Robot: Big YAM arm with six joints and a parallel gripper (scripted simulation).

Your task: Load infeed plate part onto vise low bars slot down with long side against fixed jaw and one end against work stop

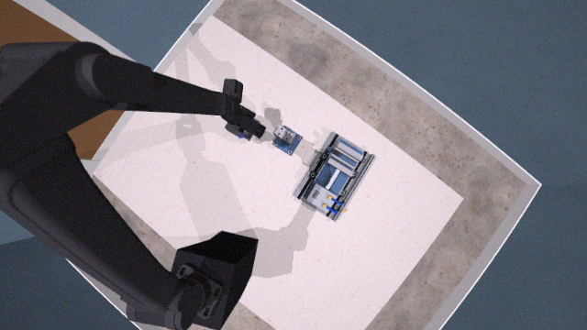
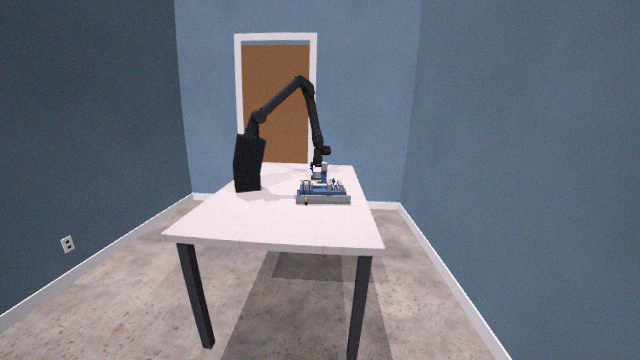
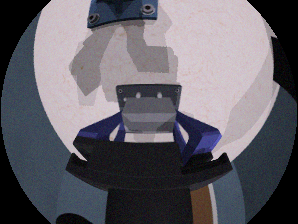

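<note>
The part is right at my hand. The rest, counted from my hand: dark square plate: 3 cm below, 1 cm to the left.
</note>
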